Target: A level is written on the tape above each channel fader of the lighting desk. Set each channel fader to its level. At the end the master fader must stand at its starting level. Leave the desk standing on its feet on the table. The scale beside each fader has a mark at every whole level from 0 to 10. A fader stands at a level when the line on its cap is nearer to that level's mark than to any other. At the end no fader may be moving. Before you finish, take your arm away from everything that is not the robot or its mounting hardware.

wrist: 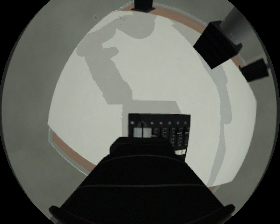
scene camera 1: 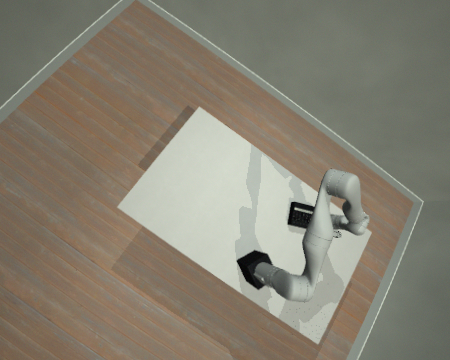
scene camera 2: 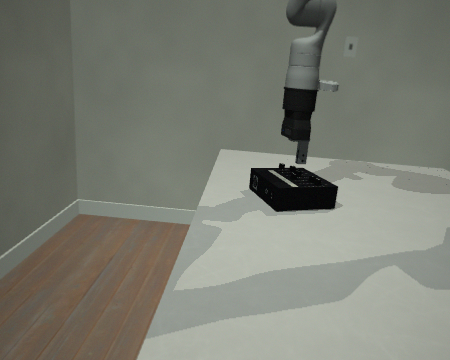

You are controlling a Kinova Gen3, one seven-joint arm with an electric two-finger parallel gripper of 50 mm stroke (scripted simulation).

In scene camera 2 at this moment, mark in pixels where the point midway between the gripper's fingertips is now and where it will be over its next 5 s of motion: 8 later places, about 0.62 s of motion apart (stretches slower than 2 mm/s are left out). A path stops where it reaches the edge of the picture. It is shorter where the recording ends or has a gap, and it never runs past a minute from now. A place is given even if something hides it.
My gripper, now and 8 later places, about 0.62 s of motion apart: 300,163; 300,163; 300,167; 300,168; 297,168; 296,168; 296,168; 297,159; 297,153
